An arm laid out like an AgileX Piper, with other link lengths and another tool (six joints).
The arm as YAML. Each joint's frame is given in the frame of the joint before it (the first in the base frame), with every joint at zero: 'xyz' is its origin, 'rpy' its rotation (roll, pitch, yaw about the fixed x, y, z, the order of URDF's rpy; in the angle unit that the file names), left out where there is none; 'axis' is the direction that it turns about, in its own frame. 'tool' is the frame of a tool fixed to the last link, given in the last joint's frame.
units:
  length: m
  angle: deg
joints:
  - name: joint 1
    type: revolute
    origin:
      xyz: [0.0, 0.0, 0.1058]
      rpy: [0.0, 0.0, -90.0]
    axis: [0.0, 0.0, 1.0]
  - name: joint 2
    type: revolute
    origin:
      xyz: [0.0, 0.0, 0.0]
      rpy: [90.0, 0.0, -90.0]
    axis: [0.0, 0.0, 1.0]
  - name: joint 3
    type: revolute
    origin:
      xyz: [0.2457, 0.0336, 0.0]
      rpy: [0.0, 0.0, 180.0]
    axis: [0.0, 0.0, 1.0]
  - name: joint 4
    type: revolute
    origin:
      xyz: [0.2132, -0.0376, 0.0]
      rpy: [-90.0, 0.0, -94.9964]
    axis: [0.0, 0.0, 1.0]
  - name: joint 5
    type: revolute
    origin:
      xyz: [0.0, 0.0, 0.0]
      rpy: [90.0, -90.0, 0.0]
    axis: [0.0, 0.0, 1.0]
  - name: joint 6
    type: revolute
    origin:
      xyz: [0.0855, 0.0, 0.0]
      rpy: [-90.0, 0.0, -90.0]
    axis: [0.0, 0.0, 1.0]
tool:
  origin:
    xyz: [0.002, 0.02, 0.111]
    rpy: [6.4, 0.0, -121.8]
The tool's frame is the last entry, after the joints.
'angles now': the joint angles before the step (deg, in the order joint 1, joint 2, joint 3, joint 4, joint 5, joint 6). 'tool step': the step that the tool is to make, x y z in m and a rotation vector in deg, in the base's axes. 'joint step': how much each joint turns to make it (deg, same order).
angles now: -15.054, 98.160, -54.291, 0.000, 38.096, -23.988
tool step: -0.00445, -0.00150, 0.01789, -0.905, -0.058, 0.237
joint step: 0.000, -3.224, -1.094, -1.166, 4.030, 0.439
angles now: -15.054, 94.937, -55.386, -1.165, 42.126, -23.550
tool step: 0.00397, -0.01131, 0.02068, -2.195, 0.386, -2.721
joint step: 0.000, -0.537, -5.102, -3.663, 5.618, 4.521
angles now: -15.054, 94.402, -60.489, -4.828, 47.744, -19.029
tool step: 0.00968, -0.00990, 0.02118, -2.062, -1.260, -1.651
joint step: 0.000, -0.001, -5.246, -2.328, 3.707, 2.417
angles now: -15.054, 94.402, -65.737, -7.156, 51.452, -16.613
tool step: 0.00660, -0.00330, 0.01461, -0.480, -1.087, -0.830
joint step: -0.002, -0.001, -3.662, -0.251, 2.574, 0.646
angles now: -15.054, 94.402, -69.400, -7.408, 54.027, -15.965
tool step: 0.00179, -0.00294, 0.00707, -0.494, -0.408, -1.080
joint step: -0.001, 0.000, -1.703, -0.685, 1.324, 1.191
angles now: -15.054, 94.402, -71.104, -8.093, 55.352, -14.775
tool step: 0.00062, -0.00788, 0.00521, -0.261, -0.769, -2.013
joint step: -1.090, 0.143, -1.336, -0.329, 0.507, 1.004
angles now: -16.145, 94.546, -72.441, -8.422, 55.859, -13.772
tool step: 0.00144, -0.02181, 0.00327, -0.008, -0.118, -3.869
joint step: -3.397, 2.247, -3.710, 0.000, 1.400, 0.290
